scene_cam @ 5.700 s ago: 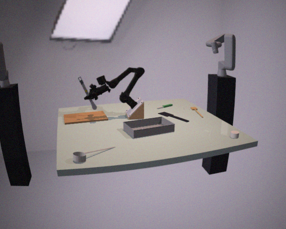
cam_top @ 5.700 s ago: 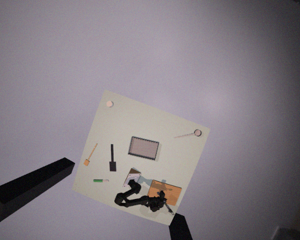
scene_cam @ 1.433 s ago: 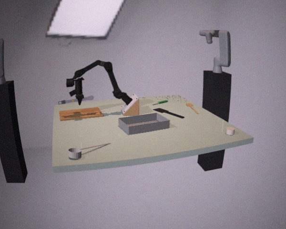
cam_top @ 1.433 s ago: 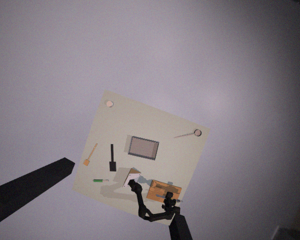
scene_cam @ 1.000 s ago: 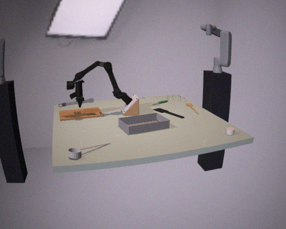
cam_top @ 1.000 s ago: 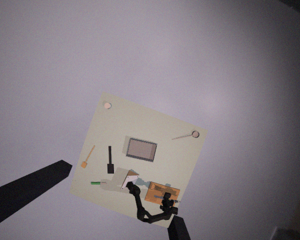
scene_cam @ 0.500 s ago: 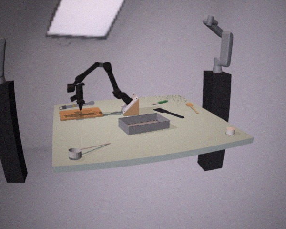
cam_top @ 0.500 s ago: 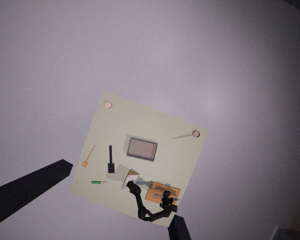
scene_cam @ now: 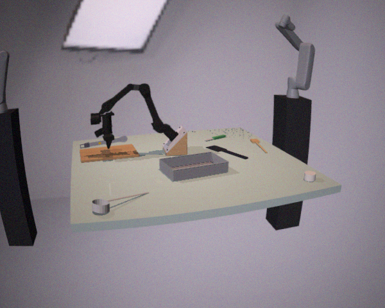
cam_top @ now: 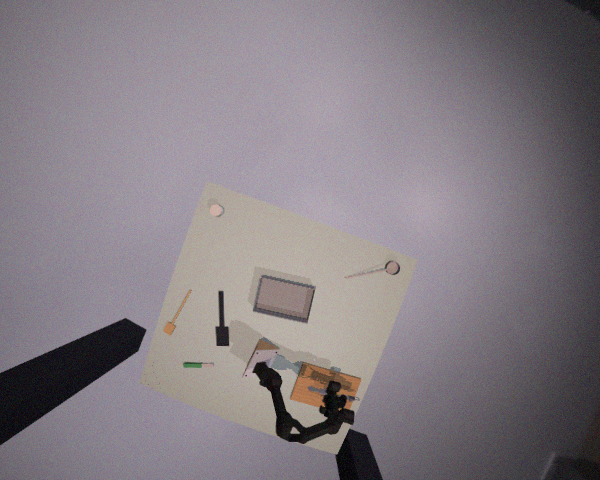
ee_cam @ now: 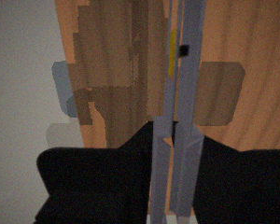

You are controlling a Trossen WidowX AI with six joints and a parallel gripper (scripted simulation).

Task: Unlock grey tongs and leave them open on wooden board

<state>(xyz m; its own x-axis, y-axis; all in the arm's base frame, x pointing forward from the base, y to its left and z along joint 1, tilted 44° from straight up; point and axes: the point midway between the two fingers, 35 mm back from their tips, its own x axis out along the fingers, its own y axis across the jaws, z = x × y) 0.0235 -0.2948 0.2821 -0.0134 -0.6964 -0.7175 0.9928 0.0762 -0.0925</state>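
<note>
My gripper tip is now 40 mm above the wooden board, 30 mm past it and 10 mm to the left of it. Round my gripper tip: black spatula: 700 mm to the left, 70 mm ahead, 40 mm below; then green-handled tool: 720 mm to the left, 220 mm behind, 40 mm below; then roasting tin: 440 mm to the left, 360 mm ahead, 20 mm below.
</note>
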